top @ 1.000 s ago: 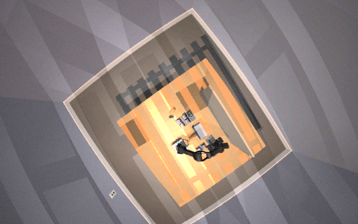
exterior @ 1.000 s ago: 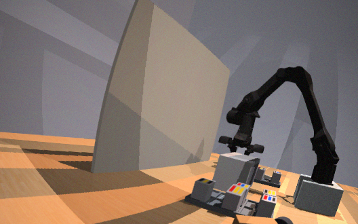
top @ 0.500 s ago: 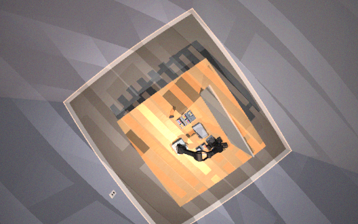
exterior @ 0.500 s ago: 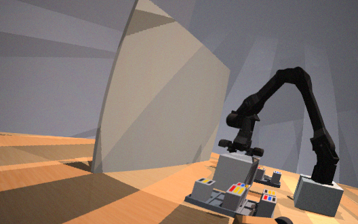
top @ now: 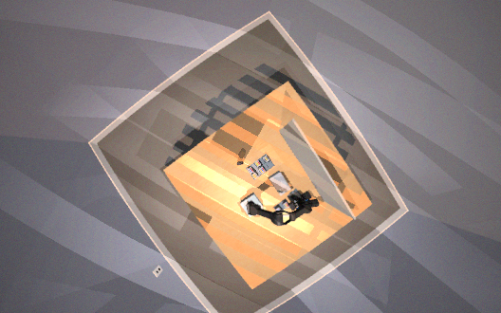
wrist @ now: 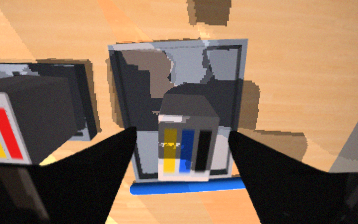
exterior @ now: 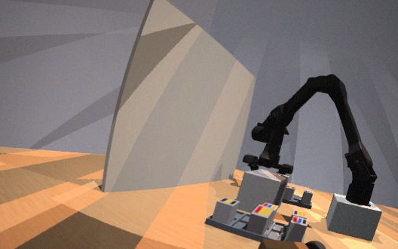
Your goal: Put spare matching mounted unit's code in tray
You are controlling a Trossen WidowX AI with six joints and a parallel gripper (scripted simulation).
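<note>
My gripper tip is 10 mm below the grey spare block. The rest, counted from my gripper tip: grey mounted unit 210 mm to the left, 30 mm above, 20 mm behind; tall beige panel 220 mm ahead, 200 mm above, 160 mm to the left.
</note>
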